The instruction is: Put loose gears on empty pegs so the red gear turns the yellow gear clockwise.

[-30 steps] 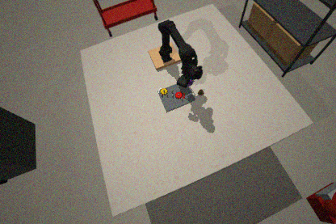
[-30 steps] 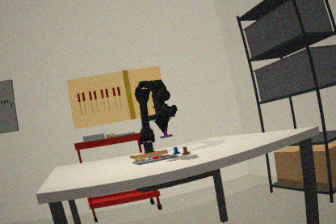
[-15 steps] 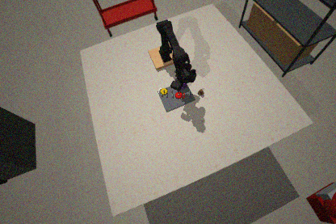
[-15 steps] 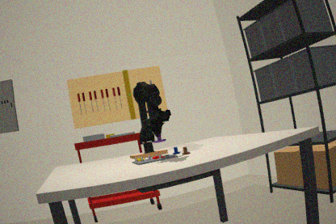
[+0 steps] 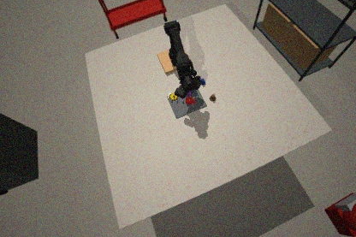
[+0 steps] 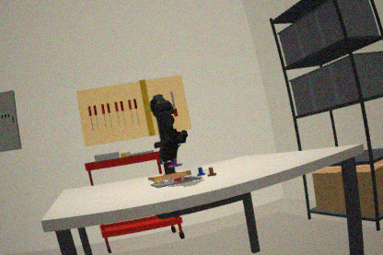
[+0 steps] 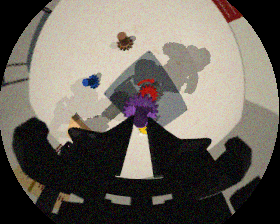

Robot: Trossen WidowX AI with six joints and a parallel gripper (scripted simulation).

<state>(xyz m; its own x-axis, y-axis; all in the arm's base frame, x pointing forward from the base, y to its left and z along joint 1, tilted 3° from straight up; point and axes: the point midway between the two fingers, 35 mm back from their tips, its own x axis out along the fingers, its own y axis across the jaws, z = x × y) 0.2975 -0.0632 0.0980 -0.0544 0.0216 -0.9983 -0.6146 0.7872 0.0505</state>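
Now: gripper tip 9 cm above the yellow gear, 8 cm to the left of it and 5 cm past it. Also, from my gripper tip: purple gear 1 cm below; red gear 9 cm below, 3 cm ahead; blue gear 14 cm to the left, 9 cm below, 5 cm behind.
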